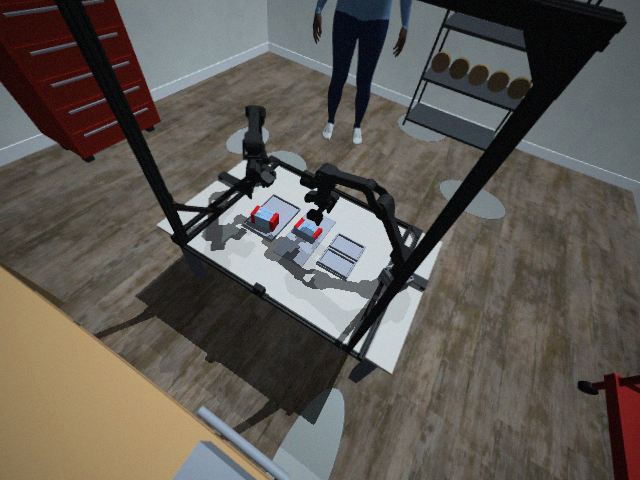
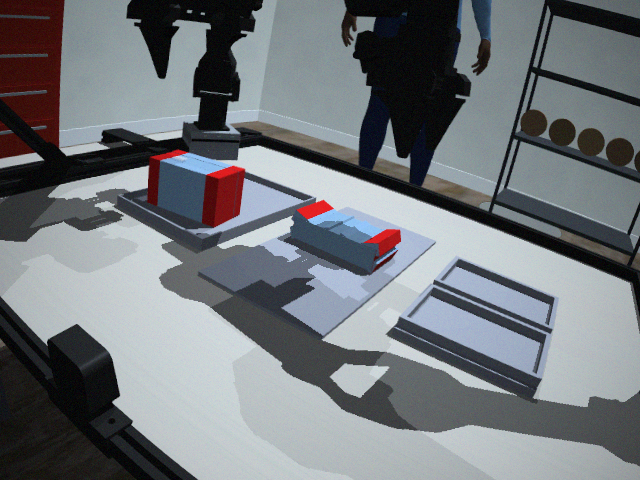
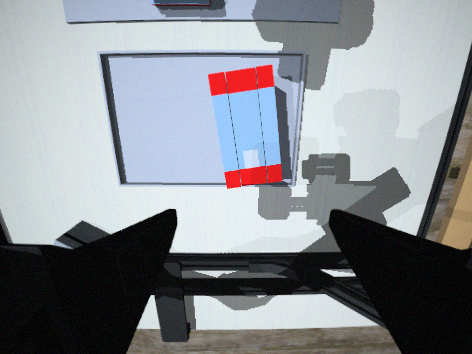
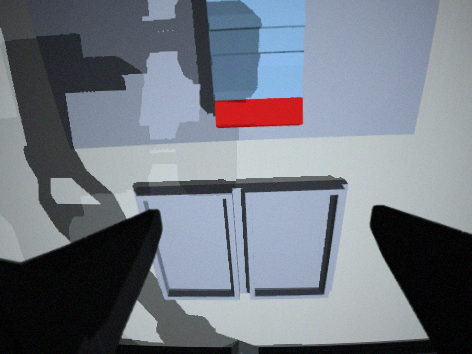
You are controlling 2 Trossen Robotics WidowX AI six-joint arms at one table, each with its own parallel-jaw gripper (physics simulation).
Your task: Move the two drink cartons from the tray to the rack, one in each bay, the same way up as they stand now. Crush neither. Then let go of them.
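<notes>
A blue carton with red ends stands upright, slightly skewed, at one side of the tray. The other carton is on the flat grey sheet between tray and rack; its sides are crumpled and its top sags. The two bays of the rack are empty. My left gripper is open and empty, raised behind the tray. My right gripper is open and empty, high above the table behind the crumpled carton.
The thin grey sheet lies flat between tray and rack. A black frame surrounds the white table, with a small black block on its front rail. A person stands behind the table, near a shelf unit.
</notes>
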